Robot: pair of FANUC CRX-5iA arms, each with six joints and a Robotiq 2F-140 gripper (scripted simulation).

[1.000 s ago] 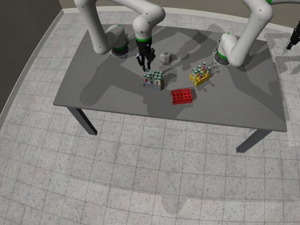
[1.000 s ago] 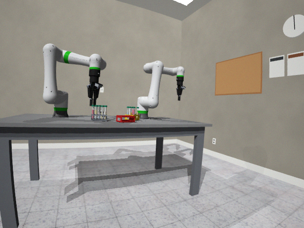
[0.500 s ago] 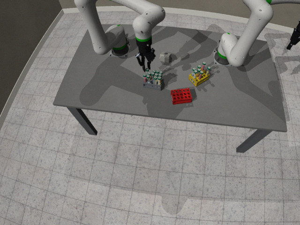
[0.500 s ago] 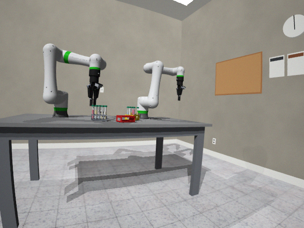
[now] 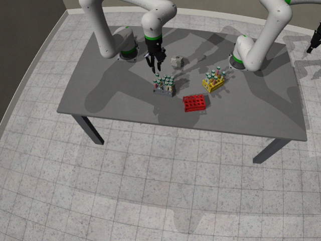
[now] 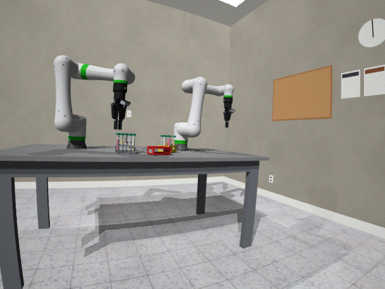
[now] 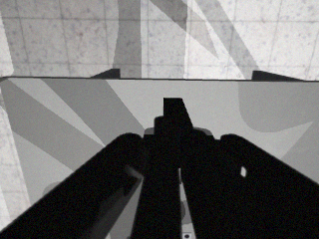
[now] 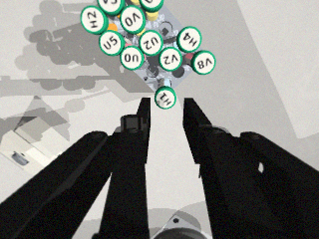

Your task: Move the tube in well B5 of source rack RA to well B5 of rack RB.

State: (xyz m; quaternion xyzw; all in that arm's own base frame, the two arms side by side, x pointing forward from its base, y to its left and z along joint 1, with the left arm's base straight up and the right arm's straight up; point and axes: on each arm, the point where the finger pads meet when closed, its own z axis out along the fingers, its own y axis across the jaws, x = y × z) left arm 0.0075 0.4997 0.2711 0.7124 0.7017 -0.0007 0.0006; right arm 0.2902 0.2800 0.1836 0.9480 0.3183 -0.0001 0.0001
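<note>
My right gripper is now 220 mm past the small pale box, 140 mm above it and 120 mm to the right of it. From my right hand the other things lie so: grey rack RA: 160 mm below, 50 mm to the left, 40 mm ahead; green-capped tube marked h1: 110 mm below, 10 mm to the left, 10 mm ahead; red rack: 250 mm to the left, 160 mm below, 140 mm ahead.
</note>
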